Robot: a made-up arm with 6 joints.
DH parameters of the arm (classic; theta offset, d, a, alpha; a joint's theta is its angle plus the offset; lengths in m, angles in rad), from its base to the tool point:
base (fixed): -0.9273 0 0.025 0
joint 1: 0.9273 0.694 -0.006 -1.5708
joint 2: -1.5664 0 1.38 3.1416
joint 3: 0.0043 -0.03 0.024 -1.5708
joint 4: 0 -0.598 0.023 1.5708
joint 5: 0 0.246 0.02 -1.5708
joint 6: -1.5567 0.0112 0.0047 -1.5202
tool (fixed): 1.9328 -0.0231 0 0
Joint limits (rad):
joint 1: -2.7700..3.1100
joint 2: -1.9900..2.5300
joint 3: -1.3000..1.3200
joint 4: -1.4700..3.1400
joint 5: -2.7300..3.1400
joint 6: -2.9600..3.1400
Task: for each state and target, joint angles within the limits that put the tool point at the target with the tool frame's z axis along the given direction. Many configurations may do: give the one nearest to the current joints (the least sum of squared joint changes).
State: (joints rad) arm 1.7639 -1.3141 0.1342 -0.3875 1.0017 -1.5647
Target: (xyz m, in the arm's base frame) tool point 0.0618 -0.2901 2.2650 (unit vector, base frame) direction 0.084 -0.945 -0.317
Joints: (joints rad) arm 0.9019 -0.4979 0.1507 -0.1782 1.1494 -0.6742
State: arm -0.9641 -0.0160 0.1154 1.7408 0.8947 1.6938
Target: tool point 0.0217 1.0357 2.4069 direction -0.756 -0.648 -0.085
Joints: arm -1.4203 -0.6411 0.8646 1.8669 0.0001 2.2696
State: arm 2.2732 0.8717 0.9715 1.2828 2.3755 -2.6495
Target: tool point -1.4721 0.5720 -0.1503 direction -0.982 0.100 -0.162
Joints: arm 2.8336 1.7582 0.2668 0.9467 2.8889 -2.4436
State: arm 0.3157 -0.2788 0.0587 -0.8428 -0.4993 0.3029
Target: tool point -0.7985 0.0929 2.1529 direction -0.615 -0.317 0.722
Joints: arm -0.3275 -0.8632 0.5473 -0.8717 -0.7475 0.1172
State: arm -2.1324 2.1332 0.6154 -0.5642 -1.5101 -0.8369
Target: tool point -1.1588 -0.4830 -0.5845 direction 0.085 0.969 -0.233
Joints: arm -2.6350 2.0679 0.7216 -0.6841 -1.5038 -1.4749
